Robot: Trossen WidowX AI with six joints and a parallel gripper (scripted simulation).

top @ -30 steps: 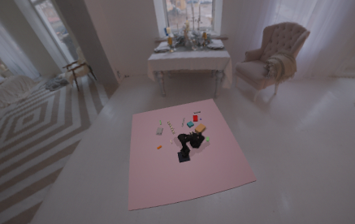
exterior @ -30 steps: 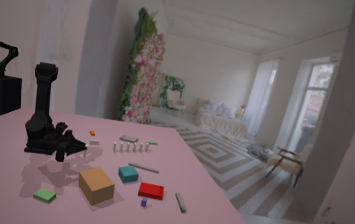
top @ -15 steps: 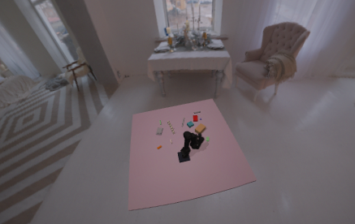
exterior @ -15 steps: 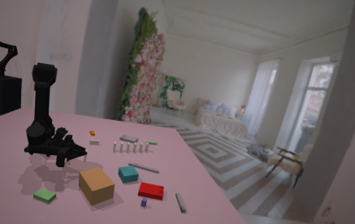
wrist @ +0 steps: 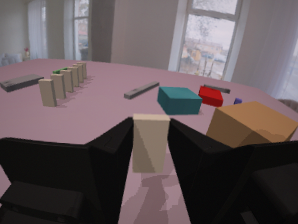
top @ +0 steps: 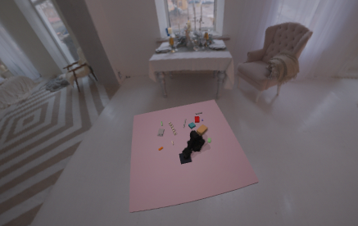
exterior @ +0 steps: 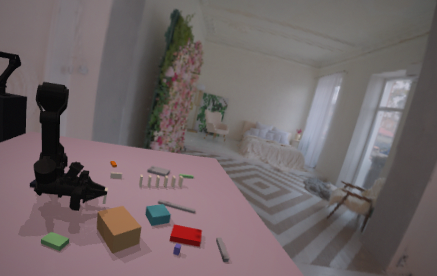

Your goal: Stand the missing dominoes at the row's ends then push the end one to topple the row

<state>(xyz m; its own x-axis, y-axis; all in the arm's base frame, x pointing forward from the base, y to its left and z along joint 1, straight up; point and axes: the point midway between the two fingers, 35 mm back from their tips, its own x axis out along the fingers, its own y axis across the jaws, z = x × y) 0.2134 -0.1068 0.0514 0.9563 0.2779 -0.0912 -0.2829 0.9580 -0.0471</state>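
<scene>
Right now my gripper tip is 190 mm short of the teal block, 20 mm to the left of it and 50 mm above it. Also, from my gripper tip: tan cube 80 mm ahead, 140 mm to the right, 40 mm below; then green tile 70 mm behind, 200 mm to the right, 60 mm below; then grey bar 250 mm ahead, 70 mm to the left, 60 mm below.
</scene>
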